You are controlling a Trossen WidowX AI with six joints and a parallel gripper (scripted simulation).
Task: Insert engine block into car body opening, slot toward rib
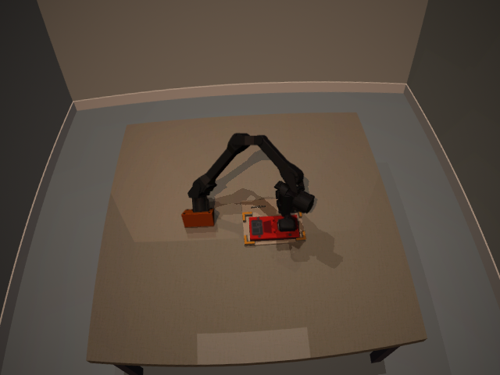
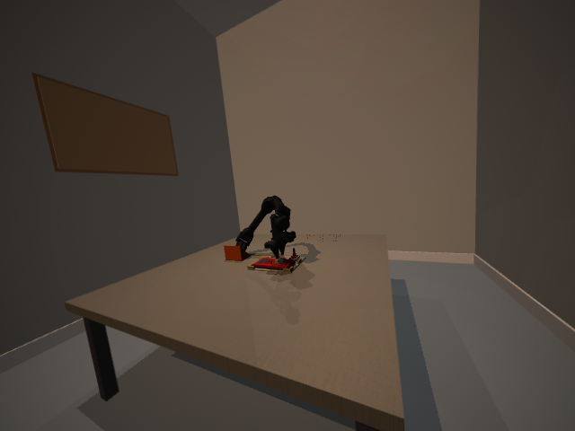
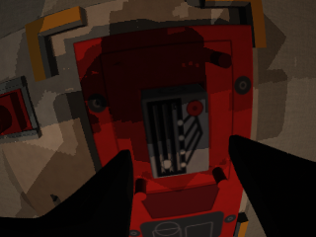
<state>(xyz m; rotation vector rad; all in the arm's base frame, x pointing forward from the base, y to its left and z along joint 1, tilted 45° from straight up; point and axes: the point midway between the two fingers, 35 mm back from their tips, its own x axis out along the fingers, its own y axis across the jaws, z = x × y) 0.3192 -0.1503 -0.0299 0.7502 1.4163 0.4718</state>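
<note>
The engine block is 30 mm below my gripper tip.
</note>
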